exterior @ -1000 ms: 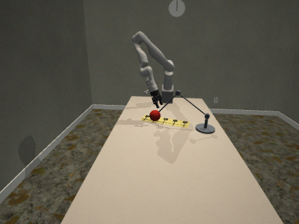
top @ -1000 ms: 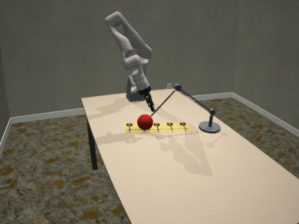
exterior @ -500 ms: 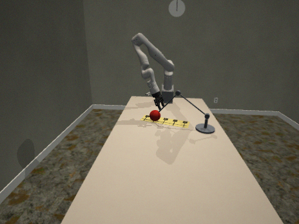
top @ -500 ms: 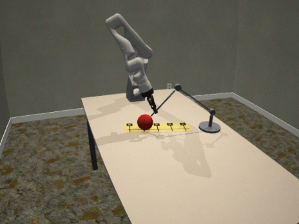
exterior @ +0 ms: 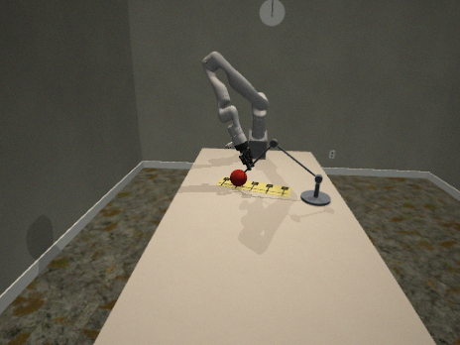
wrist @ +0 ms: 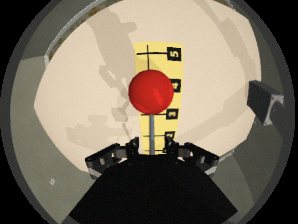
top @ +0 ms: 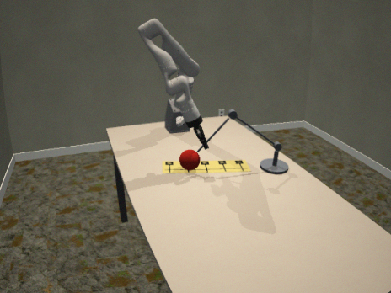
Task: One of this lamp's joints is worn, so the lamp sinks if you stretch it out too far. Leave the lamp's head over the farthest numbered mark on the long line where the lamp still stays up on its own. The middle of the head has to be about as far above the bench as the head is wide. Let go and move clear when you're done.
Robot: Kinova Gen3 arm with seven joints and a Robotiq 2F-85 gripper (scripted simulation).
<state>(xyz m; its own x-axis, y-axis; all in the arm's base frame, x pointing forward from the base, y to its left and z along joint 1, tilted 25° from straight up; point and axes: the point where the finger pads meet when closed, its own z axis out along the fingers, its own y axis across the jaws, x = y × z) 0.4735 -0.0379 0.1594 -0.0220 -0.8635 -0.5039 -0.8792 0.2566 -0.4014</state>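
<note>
Right now my hand is 130 mm above the yellow strip, 30 mm past it and 20 mm to the right of it. The rest, counted from my hand: round grey base (360 mm to the left, 110 mm below, 90 mm ahead).
</note>
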